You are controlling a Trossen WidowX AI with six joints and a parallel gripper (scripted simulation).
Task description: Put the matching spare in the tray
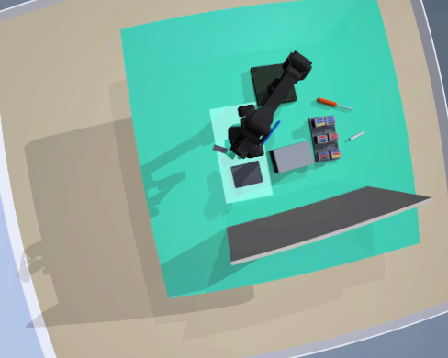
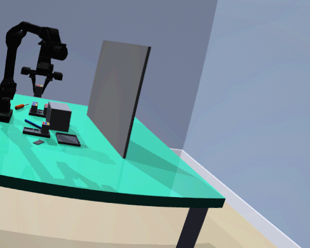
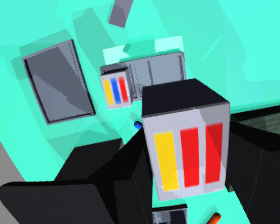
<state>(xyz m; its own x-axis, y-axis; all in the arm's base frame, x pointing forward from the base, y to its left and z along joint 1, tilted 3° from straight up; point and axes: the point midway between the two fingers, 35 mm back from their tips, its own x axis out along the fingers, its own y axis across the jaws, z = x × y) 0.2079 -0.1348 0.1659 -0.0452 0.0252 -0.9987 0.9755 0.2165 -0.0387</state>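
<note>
Now: the flat tray 170 mm below my gripper tip, 160 mm ahead of it and 10 mm to the left of it. From my gripper tip the other things lie so: spare block: 20 mm above; then grey box: 210 mm to the left, 120 mm below, 80 mm ahead; then blue pen: 170 mm below, 120 mm to the left, 20 mm behind.
</note>
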